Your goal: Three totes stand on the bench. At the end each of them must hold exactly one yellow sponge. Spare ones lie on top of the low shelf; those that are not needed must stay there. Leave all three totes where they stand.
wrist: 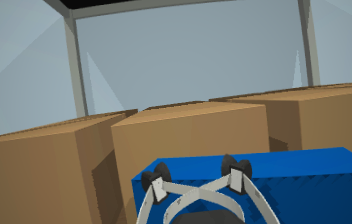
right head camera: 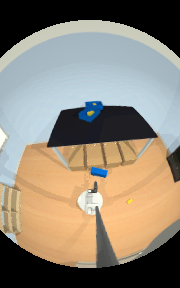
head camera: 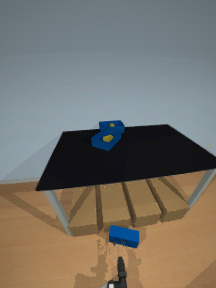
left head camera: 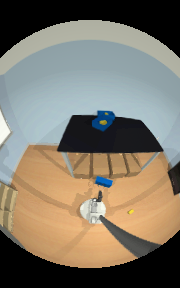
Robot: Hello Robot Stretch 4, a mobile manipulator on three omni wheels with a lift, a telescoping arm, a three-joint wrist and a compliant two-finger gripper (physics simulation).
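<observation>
A blue tote on the bench holds a yellow sponge. Behind it a second blue tote touches or overlaps it in view, with yellow visible inside. A third blue tote is on the floor in front of the bench; its opening does not show. My gripper is partly open, its two fingertips apart in front of that tote with nothing between them. A yellow sponge lies on the floor right of my base.
Several cardboard boxes stand under the bench, behind the floor tote. Grey bench legs stand at both sides. A wooden shelf unit is at the far left in both side head views. A dark object is at the far right.
</observation>
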